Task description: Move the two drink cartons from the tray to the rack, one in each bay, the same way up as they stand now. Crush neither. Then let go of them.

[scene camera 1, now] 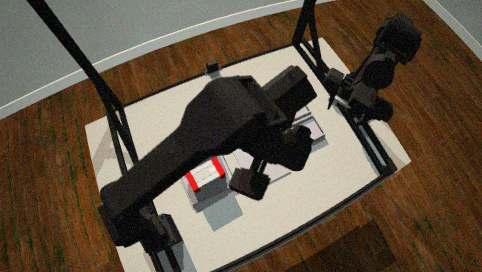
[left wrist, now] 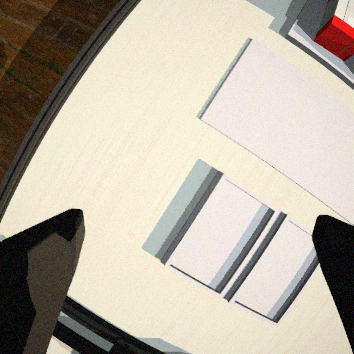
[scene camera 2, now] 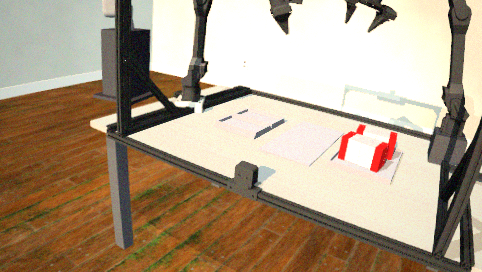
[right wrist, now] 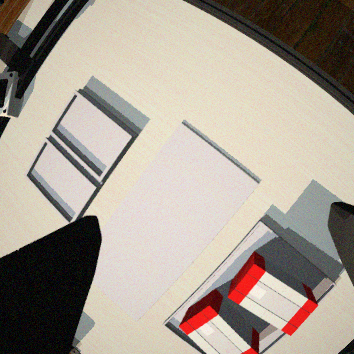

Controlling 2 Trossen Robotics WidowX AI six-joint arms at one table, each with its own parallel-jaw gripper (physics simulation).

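Frame: origin at the left arm's base, x back, y right, z up, level; metres.
Where they show: left gripper, fingertip midpoint: point(scene camera 1: 341, 117) point(left wrist: 203, 225) point(scene camera 2: 286, 33); right gripper, fingertip midpoint: point(scene camera 2: 356, 28) point(right wrist: 218, 222); left arm's base, origin of the base link: point(scene camera 1: 344, 93) point(scene camera 2: 190, 99); right arm's base, origin of the base link: point(scene camera 1: 156, 234) point(scene camera 2: 450, 133).
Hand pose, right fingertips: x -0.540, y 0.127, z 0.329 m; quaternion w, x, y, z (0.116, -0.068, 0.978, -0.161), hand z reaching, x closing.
Each offset is from my right fingertips to the top centre of the thing. "spot": to the spot under its first point.
Two white cartons with red ends sit side by side in the shallow tray {dx -0.041, dy +0.210, dz -0.349 m} point(right wrist: 215, 274) point(scene camera 2: 391, 174): one carton point(right wrist: 272, 300) point(scene camera 2: 361, 150), and a second carton {dx -0.006, dy +0.245, dz -0.291 m} point(right wrist: 216, 334), partly cut off in the right wrist view. The rack {dx +0.310, dy -0.003, dz -0.345 m} point(right wrist: 118, 160) point(left wrist: 192, 218) point(scene camera 2: 270, 128) has two bays, both empty. My left gripper point(left wrist: 203, 225) is open and empty, high above the table at the rack's side. My right gripper point(right wrist: 218, 222) point(scene camera 2: 359, 27) is open and empty, high above the table; in scene camera 1 its arm hides its fingers and part of the rack and tray.
A flat pale panel point(right wrist: 175, 215) point(left wrist: 285, 120) point(scene camera 2: 302, 142) lies between rack and tray. A small dark block {spot: dx +0.326, dy +0.435, dz -0.331 m} point(scene camera 2: 246, 176) point(scene camera 1: 212, 66) is fixed at the table's edge. Dark frame posts point(scene camera 2: 123, 65) rise at the table's ends.
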